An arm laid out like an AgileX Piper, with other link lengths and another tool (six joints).
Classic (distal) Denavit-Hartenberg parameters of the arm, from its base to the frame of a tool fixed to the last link. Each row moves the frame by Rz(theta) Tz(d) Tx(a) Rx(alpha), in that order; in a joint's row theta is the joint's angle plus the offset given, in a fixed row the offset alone. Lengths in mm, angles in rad.
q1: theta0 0, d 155, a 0, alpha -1.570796
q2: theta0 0.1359, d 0, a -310.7, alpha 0
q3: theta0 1.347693, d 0, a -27.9, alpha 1.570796
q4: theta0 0, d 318.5, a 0, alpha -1.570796
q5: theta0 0, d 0, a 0, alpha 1.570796
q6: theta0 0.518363, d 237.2, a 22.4, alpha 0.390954
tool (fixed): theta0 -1.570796, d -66.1, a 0, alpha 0
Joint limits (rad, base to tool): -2.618..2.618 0..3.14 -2.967..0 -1.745..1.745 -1.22..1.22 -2.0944..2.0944
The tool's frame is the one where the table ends.
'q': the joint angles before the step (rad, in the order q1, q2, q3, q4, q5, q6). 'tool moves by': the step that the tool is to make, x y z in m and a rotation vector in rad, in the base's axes. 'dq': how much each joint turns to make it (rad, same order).
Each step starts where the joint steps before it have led.
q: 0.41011, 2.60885, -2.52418, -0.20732, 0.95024, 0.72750
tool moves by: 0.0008, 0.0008, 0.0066, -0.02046, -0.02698, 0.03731
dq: 0.00005, -0.00745, -0.00059, -0.00393, -0.01614, -0.04310
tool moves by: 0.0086, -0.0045, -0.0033, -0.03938, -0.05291, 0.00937
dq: -0.00183, 0.01117, 0.00191, -0.05700, -0.04734, -0.00024
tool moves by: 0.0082, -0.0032, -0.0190, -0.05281, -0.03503, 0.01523
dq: 0.00001, 0.03464, -0.00060, -0.06265, -0.04732, -0.00005
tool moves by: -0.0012, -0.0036, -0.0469, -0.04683, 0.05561, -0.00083
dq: 0.00007, 0.06347, -0.00048, -0.02075, 0.00703, -0.00005
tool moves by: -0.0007, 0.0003, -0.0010, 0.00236, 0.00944, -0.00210
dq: -0.00003, 0.00613, -0.01172, 0.00882, 0.01303, -0.00416
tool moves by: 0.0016, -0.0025, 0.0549, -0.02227, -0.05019, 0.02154
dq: 0.00002, -0.02509, -0.10822, -0.00017, 0.08364, -0.06570
